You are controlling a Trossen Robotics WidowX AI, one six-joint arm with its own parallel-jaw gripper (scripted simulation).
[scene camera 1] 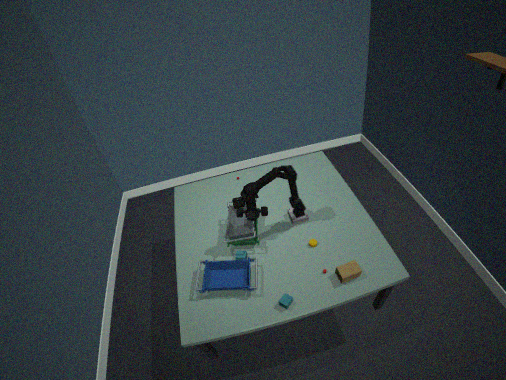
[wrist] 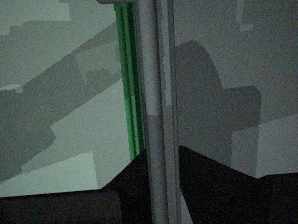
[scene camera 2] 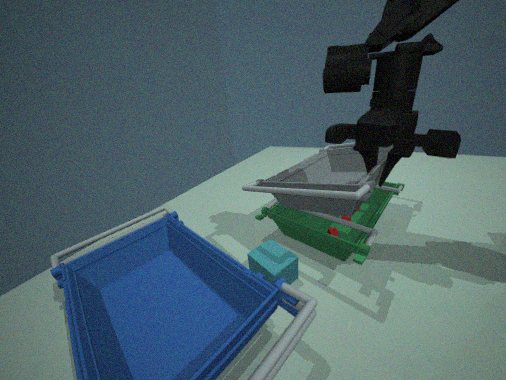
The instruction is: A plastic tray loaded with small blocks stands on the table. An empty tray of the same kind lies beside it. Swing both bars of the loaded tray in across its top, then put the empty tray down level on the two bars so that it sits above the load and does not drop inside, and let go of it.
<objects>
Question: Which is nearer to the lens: the grey tray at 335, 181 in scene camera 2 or the teal block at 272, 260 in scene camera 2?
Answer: The teal block.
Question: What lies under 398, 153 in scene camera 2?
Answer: My gripper.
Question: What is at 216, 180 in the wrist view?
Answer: My gripper.
</objects>
